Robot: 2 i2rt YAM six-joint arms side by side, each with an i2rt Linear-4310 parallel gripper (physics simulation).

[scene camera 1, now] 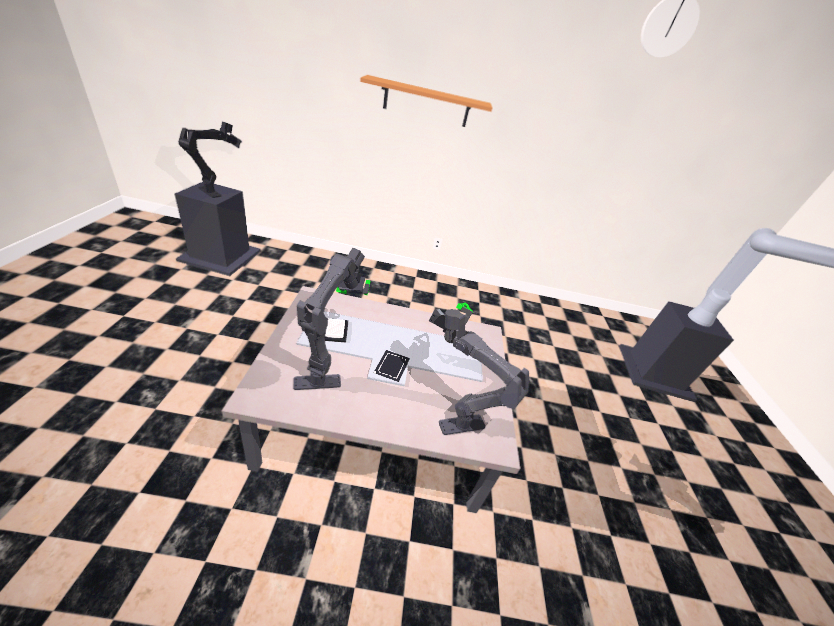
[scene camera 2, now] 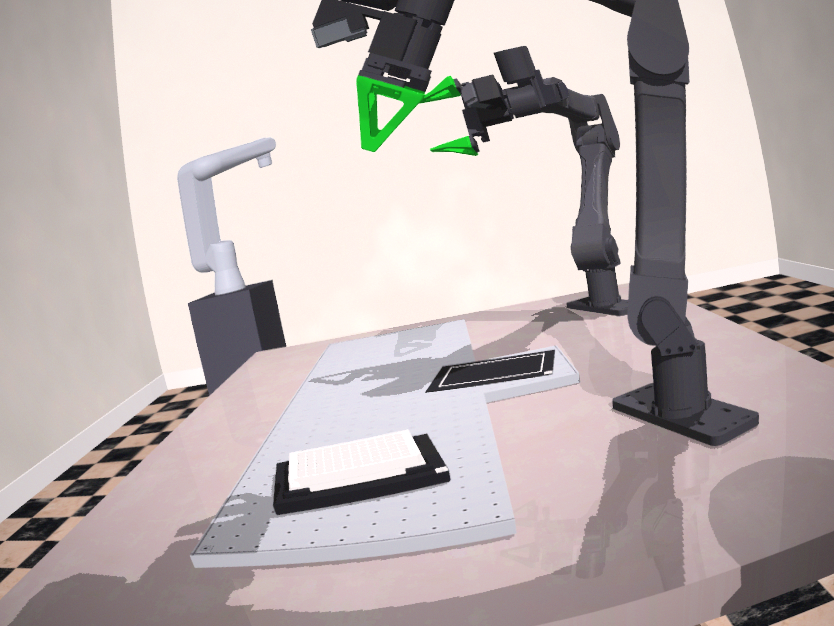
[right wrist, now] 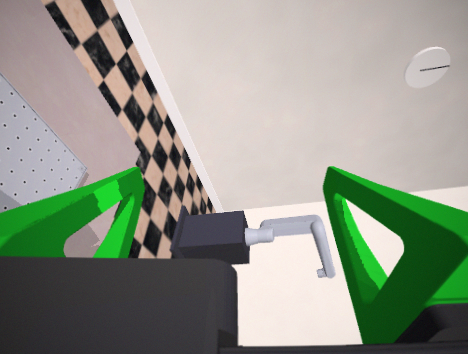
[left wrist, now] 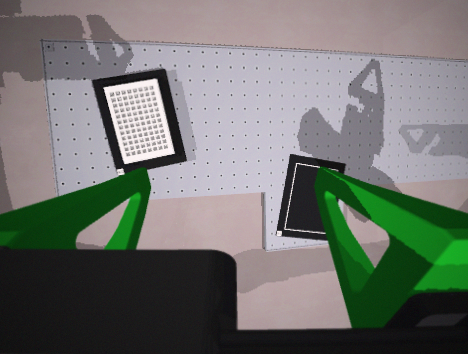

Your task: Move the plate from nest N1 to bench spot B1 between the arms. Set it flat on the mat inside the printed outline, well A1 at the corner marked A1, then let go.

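Frame: origin at the left arm's base, x ahead, y left, z up, level; millimetres.
Where they show: left gripper, fingertip midpoint: (scene camera 1: 356, 293) (scene camera 2: 371, 145) (left wrist: 232, 176); right gripper, fingertip midpoint: (scene camera 2: 424, 125) (right wrist: 233, 177); left arm's base, origin of the base link: (scene camera 1: 317, 382) (scene camera 2: 682, 415); right arm's base, origin of the base link: (scene camera 1: 462, 425) (scene camera 2: 605, 307).
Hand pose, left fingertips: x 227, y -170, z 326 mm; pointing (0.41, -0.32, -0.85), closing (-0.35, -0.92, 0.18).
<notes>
Things, the pixels of their top centre, and the offset from my left fingertips. Level surfaces: height alone.
- white well plate, middle of its top: (scene camera 2: 350, 454) (left wrist: 139, 121) (scene camera 1: 335, 327) 99 mm ahead, 75 mm left, 287 mm down
- black nest, middle of its top: (scene camera 2: 352, 462) (left wrist: 140, 121) (scene camera 1: 335, 328) 99 mm ahead, 75 mm left, 295 mm down
- black mat, its level: 311 mm down
- perforated grey board, its level: 313 mm down
- table, its level: 326 mm down
The white well plate (scene camera 1: 336, 328) (scene camera 2: 353, 460) (left wrist: 140, 120) sits in the black nest (scene camera 2: 377, 483) (left wrist: 172, 120). The nest has a small white tag at one corner. The black mat (scene camera 1: 392, 365) (scene camera 2: 495, 371) (left wrist: 305, 200) with a white printed outline lies between the arms, a white tag at one corner; no plate is on it. My left gripper (scene camera 1: 353, 289) (scene camera 2: 370, 142) (left wrist: 232, 176) is open and empty, high above the board; in the left wrist view a finger hides part of the mat. My right gripper (scene camera 1: 464, 307) (scene camera 2: 427, 126) (right wrist: 233, 177) is open, empty and raised, facing away from the plate.
A perforated grey board (scene camera 2: 404, 417) (left wrist: 225, 100) (right wrist: 30, 145) lies on the table (scene camera 1: 363, 417) (scene camera 2: 572, 485) under nest and mat. A black arm on a pedestal (scene camera 1: 214, 229) and a pale arm on another pedestal (scene camera 1: 677, 347) (scene camera 2: 232, 330) (right wrist: 215, 231) stand away from the table.
</notes>
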